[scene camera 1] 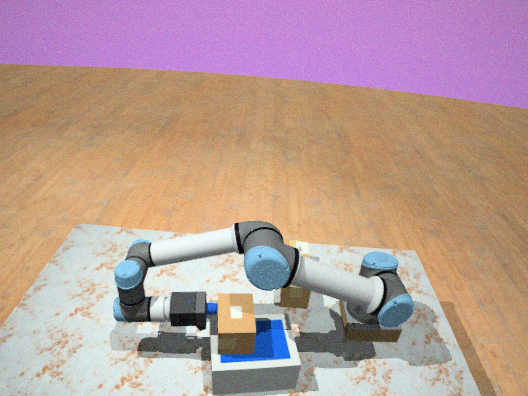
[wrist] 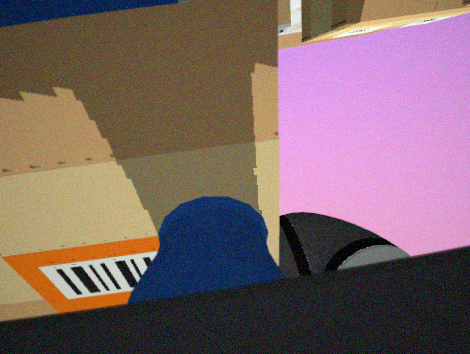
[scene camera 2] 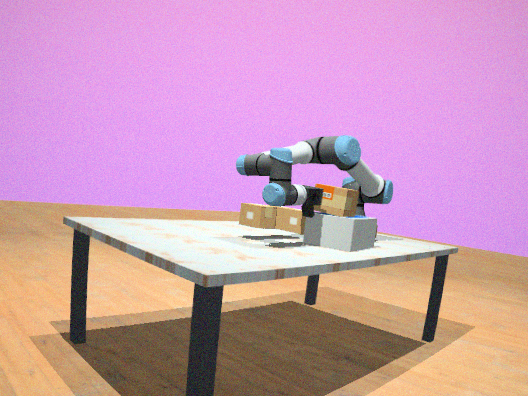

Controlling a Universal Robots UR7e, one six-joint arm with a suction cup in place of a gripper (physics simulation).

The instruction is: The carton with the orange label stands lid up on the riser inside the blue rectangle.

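Places are measured from the arm's base along level axes (x down, y back, z left), in metres.
Pixels of known places: hand, tool point: [scene camera 1: 222,308] [wrist: 215,222].
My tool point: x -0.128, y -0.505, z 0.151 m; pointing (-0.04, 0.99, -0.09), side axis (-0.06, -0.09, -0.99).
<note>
Ahead of a thing's pixels: the offset from my tool point to its top centre. "*": to the spot under its first point. Level surfaces: height alone.
The carton with the orange label @(dy +0.044, dx -0.043, dz +0.045 m) [scene camera 1: 236,320] [scene camera 2: 345,201] [wrist: 50,125] is on my suction cup [scene camera 1: 212,308] [wrist: 215,250], which holds it from the left in scene camera 1. The carton looks about level. Its taped face with the orange label @(* dy -0.010, dx -0.024, dz +0.031 m) [scene camera 2: 325,189] [wrist: 30,265] faces sideways toward the cup, and a face with a plain white label is up. It is low over the left part of the blue rectangle @(dy +0.098, dx +0.069, dz +0.056 m) [scene camera 1: 275,345] on the grey riser @(dy +0.098, dx +0.069, dz +0.056 m) [scene camera 1: 255,380] [scene camera 2: 340,232]. Whether its underside touches the riser cannot be told. The cup is hidden in scene camera 2.
Other cartons @(dy +0.252, dx +0.086, dz -0.275 m) [scene camera 1: 295,298] @(dy +0.148, dx +0.086, dz -0.457 m) [scene camera 2: 252,215] [scene camera 2: 290,220] stand on the table @(dx +0.189 m) [scene camera 1: 60,310] [scene camera 2: 175,250] behind the riser, partly hidden by the arm in scene camera 1. The arm's upper links [scene camera 1: 265,260] reach over the area behind the riser. Its base stands at the right.
</note>
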